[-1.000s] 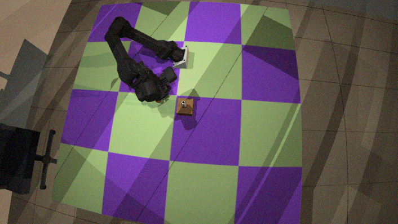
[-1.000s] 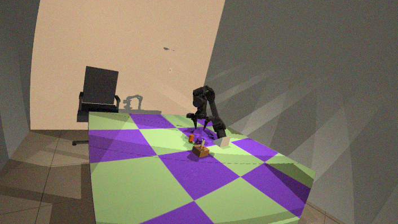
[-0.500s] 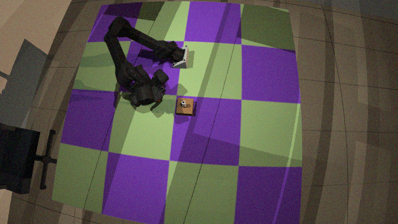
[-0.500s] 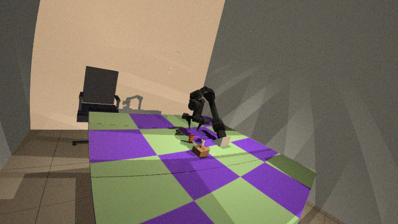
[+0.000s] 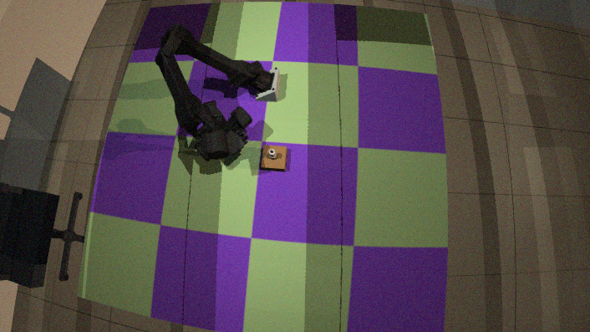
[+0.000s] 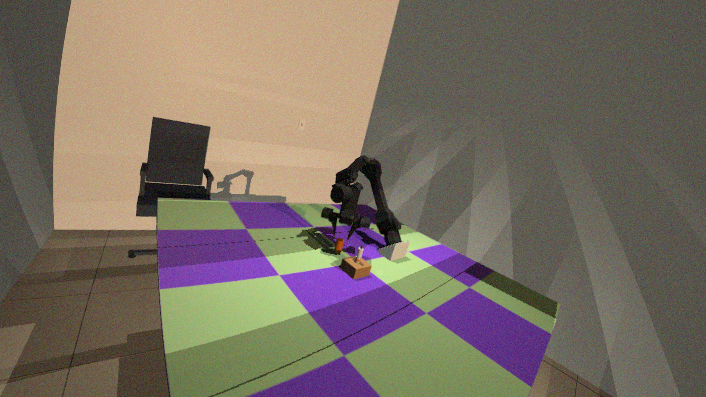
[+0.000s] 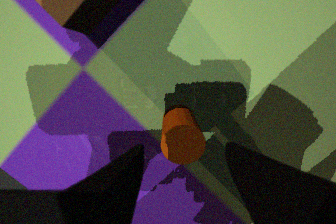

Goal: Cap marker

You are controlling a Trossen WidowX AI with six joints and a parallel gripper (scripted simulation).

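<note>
My gripper tip is 30 mm above the orange cap.
</note>
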